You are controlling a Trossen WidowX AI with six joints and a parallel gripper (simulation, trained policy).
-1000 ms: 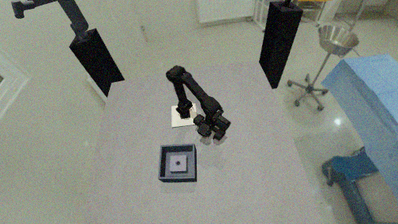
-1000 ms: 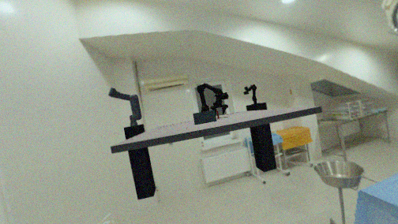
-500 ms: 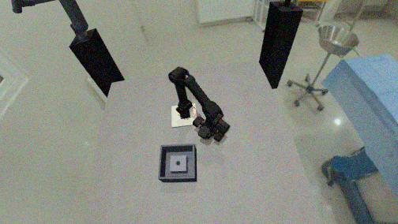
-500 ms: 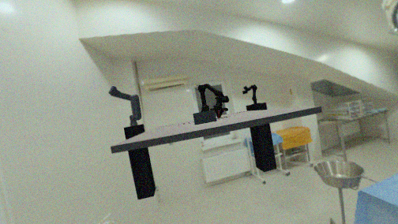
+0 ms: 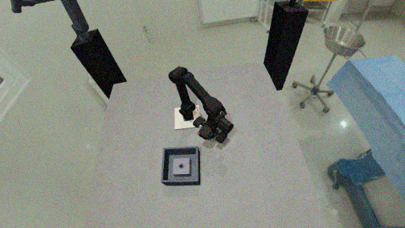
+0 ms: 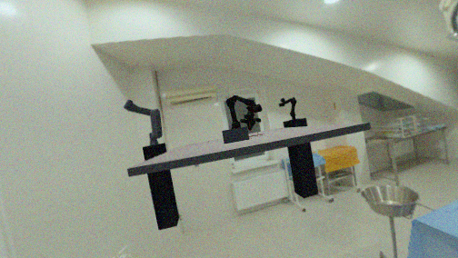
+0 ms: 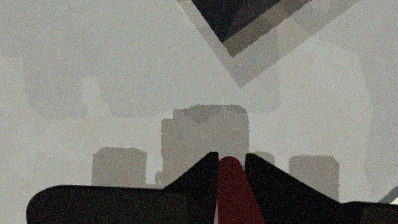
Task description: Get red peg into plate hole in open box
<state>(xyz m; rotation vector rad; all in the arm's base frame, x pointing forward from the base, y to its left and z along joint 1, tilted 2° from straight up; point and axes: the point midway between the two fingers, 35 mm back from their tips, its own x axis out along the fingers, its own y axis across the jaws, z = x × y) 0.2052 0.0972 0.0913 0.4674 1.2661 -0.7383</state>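
The plate is 130 mm ahead of my gripper tip, 160 mm to the right of it and 20 mm below it. The rest, counted from my gripper tip: red peg (10 mm to the left, 30 mm above); dark box (130 mm ahead, 160 mm to the right, 40 mm below).
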